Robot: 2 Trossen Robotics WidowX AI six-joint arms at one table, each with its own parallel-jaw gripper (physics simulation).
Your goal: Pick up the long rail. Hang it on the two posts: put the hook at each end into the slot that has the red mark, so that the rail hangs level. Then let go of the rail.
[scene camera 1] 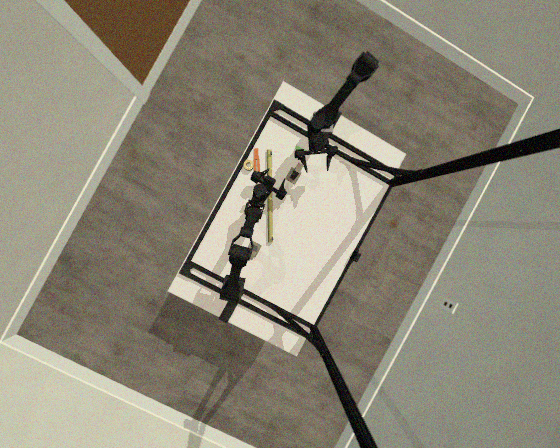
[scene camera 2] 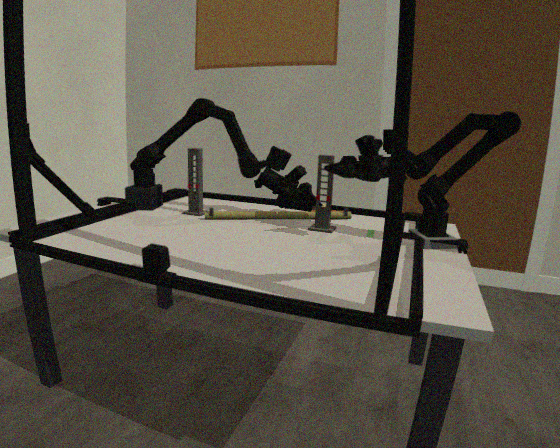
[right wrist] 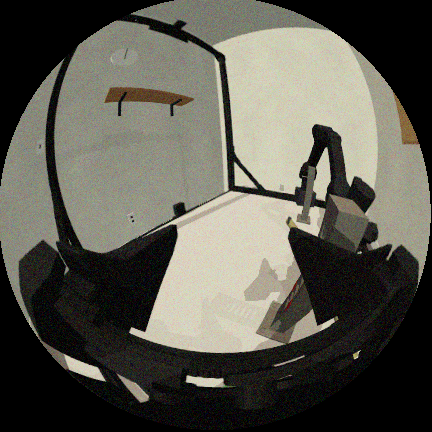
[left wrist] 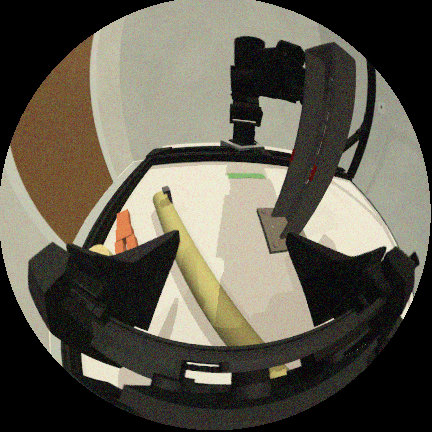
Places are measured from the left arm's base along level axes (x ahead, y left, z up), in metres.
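Pixels of known places: left gripper, fingertip midpoint: (scene camera 1: 277, 173) (left wrist: 234, 237); right gripper, fingertip midpoint: (scene camera 1: 317, 171) (scene camera 2: 330, 168) (right wrist: 235, 231); left arm's base, link origin: (scene camera 1: 232, 290) (scene camera 2: 144, 186); right arm's base, link origin: (scene camera 2: 432, 233) (left wrist: 242, 142).
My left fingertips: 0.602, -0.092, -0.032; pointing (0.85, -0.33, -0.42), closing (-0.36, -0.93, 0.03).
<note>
Ahead of a thing's pixels: the offset from my left fingertips to its top centre, as dx, dy, dz. "*": to the spot under its first point.
The long yellow-green rail {-0.114, +0.010, -0.005} (scene camera 1: 270, 215) (scene camera 2: 240, 216) (left wrist: 200, 272) lies on the table, with a small dark hook {* +0.090, +0.050, -0.009} (left wrist: 166, 192) at its far end in the left wrist view. Two grey slotted posts stand upright: the left post {-0.395, +0.035, +0.169} (scene camera 2: 195, 172) (right wrist: 309, 190) and the right post {+0.017, -0.085, +0.169} (scene camera 2: 325, 215) (scene camera 1: 293, 174) (left wrist: 327, 120), each with a red mark. My left gripper (scene camera 1: 273, 182) (scene camera 2: 316, 201) (left wrist: 234, 237) is open and low over the rail, which shows between its fingers; nothing is gripped. My right gripper (scene camera 1: 317, 170) (scene camera 2: 328, 168) (right wrist: 235, 231) is open and empty, raised beside the right post.
An orange clamp-like object {+0.045, +0.114, -0.032} (scene camera 1: 256, 156) (left wrist: 125, 232) and a pale yellow ring {+0.015, +0.148, -0.019} (scene camera 1: 245, 165) (left wrist: 100, 248) lie beyond the rail. A green mark {* +0.154, -0.108, -0.043} (scene camera 2: 370, 233) (left wrist: 246, 176) is on the table. A black frame (scene camera 2: 280, 300) runs round the table, with uprights.
</note>
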